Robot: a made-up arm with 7 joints. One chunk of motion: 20 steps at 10 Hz.
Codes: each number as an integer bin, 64 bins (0 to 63) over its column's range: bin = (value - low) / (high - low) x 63, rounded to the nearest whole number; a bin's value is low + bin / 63 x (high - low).
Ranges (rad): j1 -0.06..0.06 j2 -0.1..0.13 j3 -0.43..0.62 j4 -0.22..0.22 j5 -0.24..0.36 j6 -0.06..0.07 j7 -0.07..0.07
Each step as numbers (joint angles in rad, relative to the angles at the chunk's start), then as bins.
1 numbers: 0.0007 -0.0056 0.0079 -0.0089 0.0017 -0.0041 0.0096
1 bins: 32 26 26 30 25 27 36
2 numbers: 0.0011 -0.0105 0.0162 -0.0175 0.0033 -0.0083 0.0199
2 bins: 32 25 27 29 26 25 40
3 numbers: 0.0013 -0.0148 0.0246 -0.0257 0.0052 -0.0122 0.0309
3 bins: 32 23 27 28 26 23 45
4 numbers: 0.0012 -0.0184 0.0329 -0.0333 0.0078 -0.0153 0.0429
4 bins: 32 22 28 27 26 22 51
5 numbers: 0.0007 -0.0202 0.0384 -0.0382 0.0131 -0.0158 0.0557
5 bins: 32 22 28 26 27 21 57
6 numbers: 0.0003 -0.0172 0.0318 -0.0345 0.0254 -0.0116 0.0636
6 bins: 32 23 28 27 28 23 60
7 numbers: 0.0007 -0.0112 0.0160 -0.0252 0.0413 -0.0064 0.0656
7 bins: 32 24 27 28 30 26 61
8 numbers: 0.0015 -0.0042 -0.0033 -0.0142 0.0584 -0.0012 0.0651
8 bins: 32 26 26 29 31 28 61
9 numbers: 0.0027 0.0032 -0.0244 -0.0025 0.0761 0.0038 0.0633
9 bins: 33 28 24 31 33 31 60
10 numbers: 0.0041 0.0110 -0.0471 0.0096 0.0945 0.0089 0.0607
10 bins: 34 30 23 33 35 33 59
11 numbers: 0.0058 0.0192 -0.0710 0.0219 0.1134 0.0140 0.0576
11 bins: 35 33 22 35 37 36 57
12 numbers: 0.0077 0.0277 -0.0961 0.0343 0.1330 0.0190 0.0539
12 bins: 36 35 20 36 39 38 56
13 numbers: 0.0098 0.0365 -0.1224 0.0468 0.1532 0.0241 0.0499
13 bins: 37 37 18 38 41 41 54
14 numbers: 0.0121 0.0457 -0.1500 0.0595 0.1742 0.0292 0.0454
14 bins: 38 40 17 40 43 43 52
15 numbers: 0.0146 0.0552 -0.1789 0.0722 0.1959 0.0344 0.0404
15 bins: 39 43 15 42 46 46 50
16 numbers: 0.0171 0.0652 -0.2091 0.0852 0.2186 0.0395 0.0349
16 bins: 40 45 13 44 48 48 47
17 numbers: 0.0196 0.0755 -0.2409 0.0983 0.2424 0.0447 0.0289
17 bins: 42 48 11 46 51 51 45
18 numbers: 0.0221 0.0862 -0.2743 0.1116 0.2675 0.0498 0.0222
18 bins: 43 51 9 47 53 53 41
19 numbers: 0.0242 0.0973 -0.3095 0.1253 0.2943 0.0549 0.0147
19 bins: 44 54 7 49 56 56 38
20 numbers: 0.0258 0.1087 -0.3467 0.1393 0.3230 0.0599 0.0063
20 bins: 45 57 5 51 59 58 34
